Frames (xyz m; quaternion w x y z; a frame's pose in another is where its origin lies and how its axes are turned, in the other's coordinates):
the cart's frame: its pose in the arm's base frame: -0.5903 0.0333 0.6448 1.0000 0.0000 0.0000 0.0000
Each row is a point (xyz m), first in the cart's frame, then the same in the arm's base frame.
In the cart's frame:
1: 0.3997 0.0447 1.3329
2: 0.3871 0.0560 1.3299
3: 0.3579 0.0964 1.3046
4: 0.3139 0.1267 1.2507
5: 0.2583 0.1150 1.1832
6: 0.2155 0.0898 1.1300
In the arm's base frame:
1: -0.1906 0.0780 1.9777
2: -0.2032 0.0893 1.9747
3: -0.2324 0.1297 1.9494
4: -0.2764 0.1600 1.8955
5: -0.3320 0.1483 1.8280
6: -0.3748 0.1231 1.7748

